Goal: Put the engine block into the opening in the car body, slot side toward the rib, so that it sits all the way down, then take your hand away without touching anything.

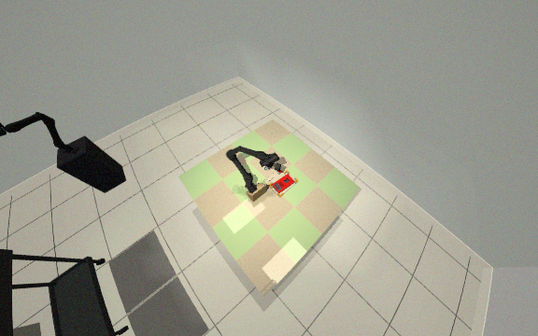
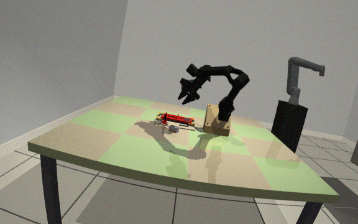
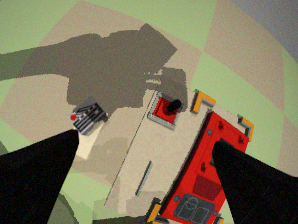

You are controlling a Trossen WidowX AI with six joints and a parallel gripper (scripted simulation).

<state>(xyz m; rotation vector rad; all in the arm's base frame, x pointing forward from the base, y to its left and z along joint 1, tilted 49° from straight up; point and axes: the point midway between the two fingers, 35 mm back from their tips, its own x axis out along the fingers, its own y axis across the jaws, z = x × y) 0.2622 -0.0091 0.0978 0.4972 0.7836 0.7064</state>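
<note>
Right now my gripper tip is 7 cm to the right of the grey engine block and 15 cm above it.
</note>
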